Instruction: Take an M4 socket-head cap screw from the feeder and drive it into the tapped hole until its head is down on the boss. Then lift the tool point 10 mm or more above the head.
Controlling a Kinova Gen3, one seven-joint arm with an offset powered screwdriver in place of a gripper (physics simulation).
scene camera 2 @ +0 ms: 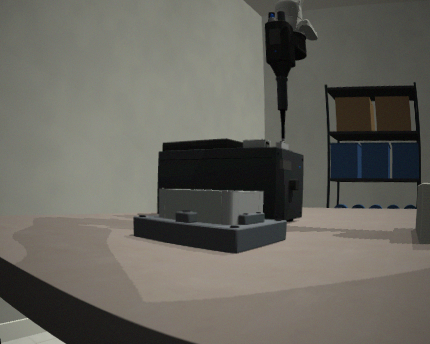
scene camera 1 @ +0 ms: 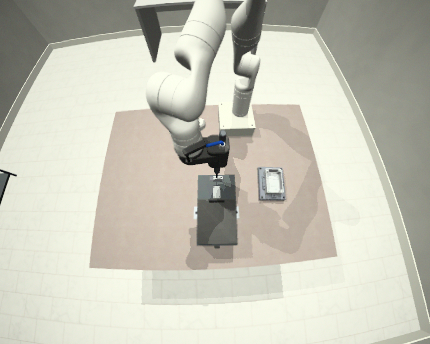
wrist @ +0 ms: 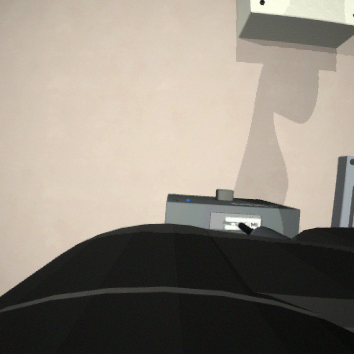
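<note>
The dark screw feeder (scene camera 1: 216, 227) (scene camera 2: 215, 172) (wrist: 187, 214) stands on the table. My screwdriver (scene camera 1: 217, 175) (scene camera 2: 283, 139) (wrist: 246, 229) points down, with its tip at the small light block (scene camera 2: 282, 145) on the feeder's end nearest the arm's base. The tip appears to touch or nearly touch that block. No screw can be made out at the tip; it is too small to tell. The light housing (scene camera 1: 268, 184) (scene camera 2: 200, 205) sits in a dark grey fixture (scene camera 2: 185, 234) (wrist: 342, 195) beside the feeder. The tapped hole and boss cannot be made out.
The arm's white base plate (scene camera 1: 237, 123) (wrist: 295, 29) stands on the table behind the feeder. A second light block (scene camera 1: 216, 192) (scene camera 2: 256, 143) lies on the feeder's top. A shelf rack (scene camera 2: 372, 135) with brown and blue boxes stands in the background.
</note>
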